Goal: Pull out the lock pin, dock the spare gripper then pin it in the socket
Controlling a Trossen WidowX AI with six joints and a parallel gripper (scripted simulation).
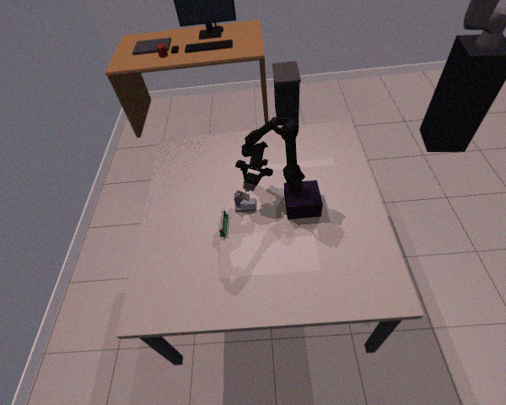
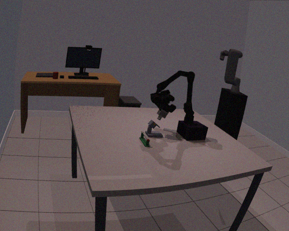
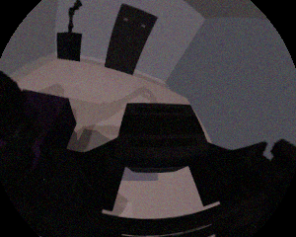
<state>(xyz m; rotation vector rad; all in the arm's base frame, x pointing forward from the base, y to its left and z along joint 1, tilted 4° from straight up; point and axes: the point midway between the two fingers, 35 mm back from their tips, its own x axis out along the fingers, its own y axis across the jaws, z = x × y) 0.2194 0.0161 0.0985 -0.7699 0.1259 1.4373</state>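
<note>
Right now the green bar is 15 cm ahead of my gripper tip, 13 cm to the left of it and 16 cm below it. Round my gripper tip: grey mount 6 cm ahead, 13 cm below; then spare gripper 1 cm ahead, 2 cm to the right, 1 cm below.
</note>
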